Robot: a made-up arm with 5 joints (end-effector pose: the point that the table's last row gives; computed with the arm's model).
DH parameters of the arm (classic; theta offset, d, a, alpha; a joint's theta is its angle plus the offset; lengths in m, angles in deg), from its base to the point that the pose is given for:
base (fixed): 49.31 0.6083 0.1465 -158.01
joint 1: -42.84 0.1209 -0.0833 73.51
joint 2: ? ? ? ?
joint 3: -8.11 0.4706 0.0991 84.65
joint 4: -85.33 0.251 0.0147 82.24
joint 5: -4.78 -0.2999 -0.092 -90
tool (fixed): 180 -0.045 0 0
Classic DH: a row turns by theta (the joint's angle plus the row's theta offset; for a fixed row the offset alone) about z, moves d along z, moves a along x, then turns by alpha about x.
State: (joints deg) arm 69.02 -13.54 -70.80 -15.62 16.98
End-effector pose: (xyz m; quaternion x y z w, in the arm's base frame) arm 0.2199 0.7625 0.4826 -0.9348 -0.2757 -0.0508 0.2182
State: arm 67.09 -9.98 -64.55 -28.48 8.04
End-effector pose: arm 0.1464 0.7505 0.4977 -0.8817 -0.3955 0.0457 0.2530
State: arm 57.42 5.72 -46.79 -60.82 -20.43
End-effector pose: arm -0.0489 0.6598 0.5098 -0.6206 -0.6922 0.2648 0.2562
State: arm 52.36 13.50 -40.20 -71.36 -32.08
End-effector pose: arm -0.1126 0.6087 0.4990 -0.4994 -0.7745 0.3164 0.2250
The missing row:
joint 2: -79.13 0.0747 0.0684 -88.84
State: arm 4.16 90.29 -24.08 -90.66 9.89
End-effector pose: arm -0.2742 0.2236 0.2910 -0.3868 -0.5704 0.6075 0.3951
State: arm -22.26 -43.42 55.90 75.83 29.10
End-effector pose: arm -0.1749 0.2922 1.1945 -0.4287 -0.3824 0.8015 0.1662
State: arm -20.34 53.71 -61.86 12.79 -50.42
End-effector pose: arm -0.4896 0.3298 -0.0638 0.5077 0.4332 -0.5960 0.4464
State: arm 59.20 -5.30 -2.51 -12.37 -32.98
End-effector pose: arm 0.3003 0.7260 0.8468 -0.5742 -0.3801 0.4197 0.5912
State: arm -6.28 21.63 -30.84 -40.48 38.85
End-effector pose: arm -0.3797 0.4140 0.6146 -0.4941 -0.6398 0.1990 0.5540
